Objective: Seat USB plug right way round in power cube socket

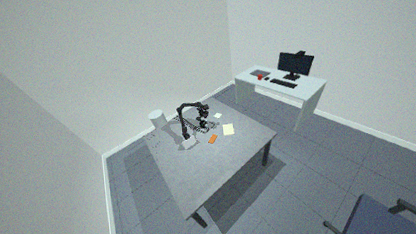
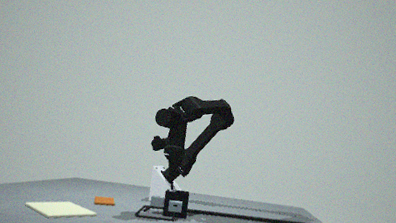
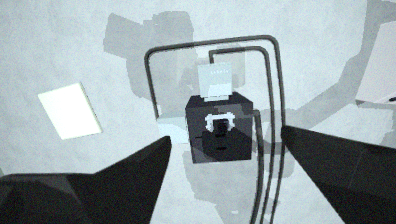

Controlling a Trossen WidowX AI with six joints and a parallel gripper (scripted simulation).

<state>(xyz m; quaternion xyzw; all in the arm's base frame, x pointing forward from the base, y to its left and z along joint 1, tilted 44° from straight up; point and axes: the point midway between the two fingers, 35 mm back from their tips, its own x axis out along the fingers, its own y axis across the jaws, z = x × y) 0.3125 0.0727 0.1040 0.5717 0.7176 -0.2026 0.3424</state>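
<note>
The USB socket is 10 mm to the left of my gripper tip and 50 mm below it. The rest, counted from my gripper tip: pale card 260 mm ahead, 70 mm to the left, 120 mm below; orange card 40 mm behind, 260 mm to the right, 120 mm below; cream pad 200 mm ahead, 260 mm to the right, 120 mm below.
</note>
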